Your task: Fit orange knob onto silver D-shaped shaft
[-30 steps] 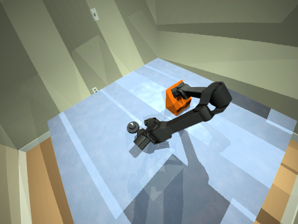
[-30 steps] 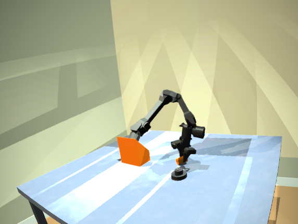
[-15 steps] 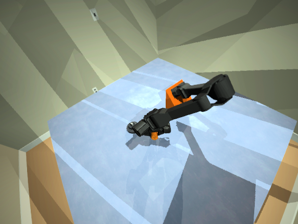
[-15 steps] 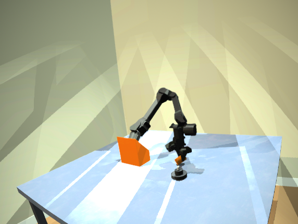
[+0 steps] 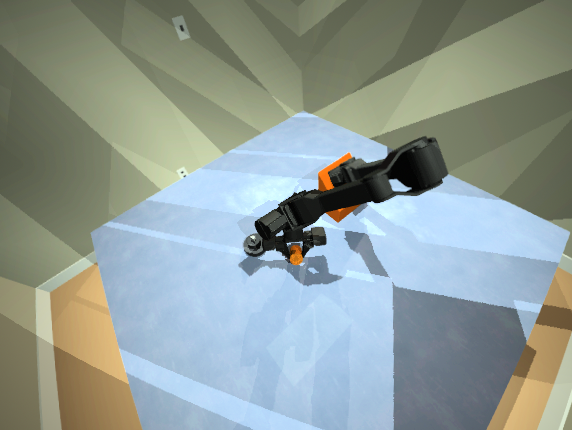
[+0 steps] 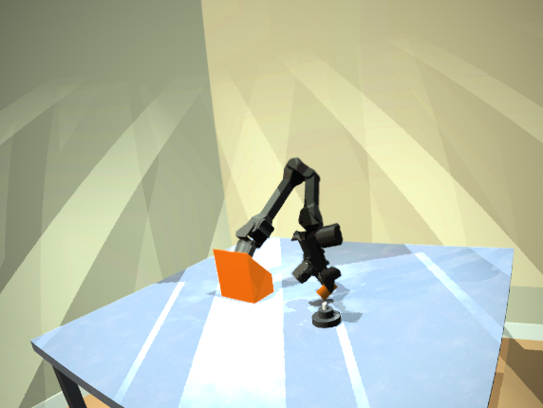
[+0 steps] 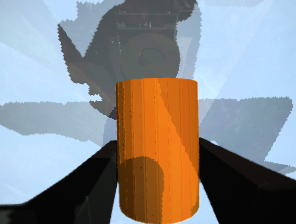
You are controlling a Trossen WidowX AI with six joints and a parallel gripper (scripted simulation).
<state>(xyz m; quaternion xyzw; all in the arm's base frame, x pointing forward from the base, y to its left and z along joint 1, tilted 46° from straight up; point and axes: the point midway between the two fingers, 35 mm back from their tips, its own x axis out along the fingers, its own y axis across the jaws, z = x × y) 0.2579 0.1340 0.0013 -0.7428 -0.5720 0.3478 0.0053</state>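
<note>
My gripper tip is 80 mm short of the round pedestal and 140 mm to the left of it. Round my gripper tip: orange knob (10 mm above).
</note>
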